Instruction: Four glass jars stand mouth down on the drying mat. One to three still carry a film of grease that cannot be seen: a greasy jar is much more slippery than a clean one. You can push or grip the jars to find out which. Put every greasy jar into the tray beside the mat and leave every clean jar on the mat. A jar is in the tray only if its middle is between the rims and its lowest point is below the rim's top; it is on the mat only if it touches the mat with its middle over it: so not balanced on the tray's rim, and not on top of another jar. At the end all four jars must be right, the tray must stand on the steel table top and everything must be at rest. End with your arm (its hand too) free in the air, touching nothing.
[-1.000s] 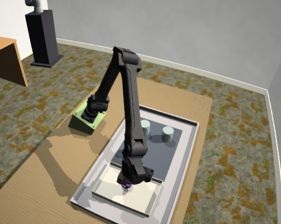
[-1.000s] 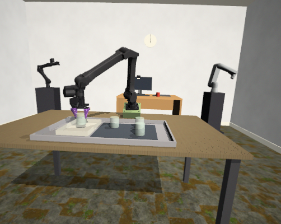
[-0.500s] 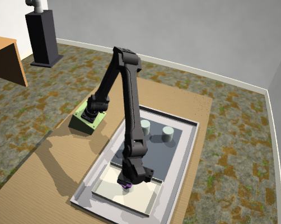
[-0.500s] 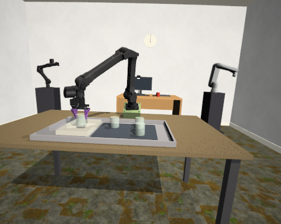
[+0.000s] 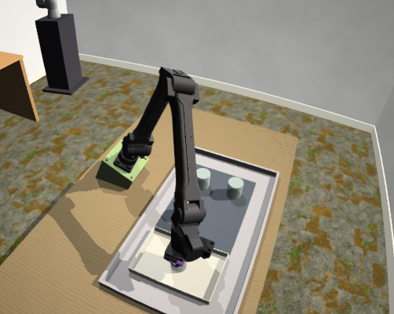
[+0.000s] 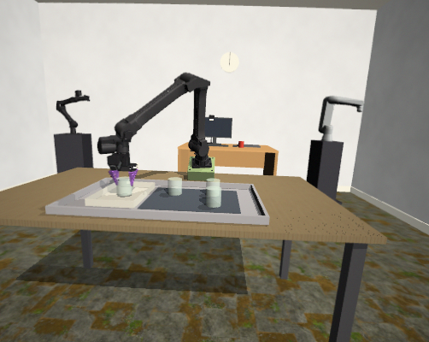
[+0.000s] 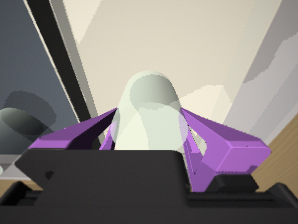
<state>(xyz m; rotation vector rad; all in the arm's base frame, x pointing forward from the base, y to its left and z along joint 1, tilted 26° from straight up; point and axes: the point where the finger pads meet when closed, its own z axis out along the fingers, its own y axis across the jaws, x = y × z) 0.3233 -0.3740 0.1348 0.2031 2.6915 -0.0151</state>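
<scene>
The cream tray is 50 mm below my hand. Also, from my hand: rimmed steel table top: 210 mm to the left, 60 mm below, 50 mm ahead; dark grey drying mat: 310 mm to the left, 60 mm below, 50 mm ahead.
</scene>
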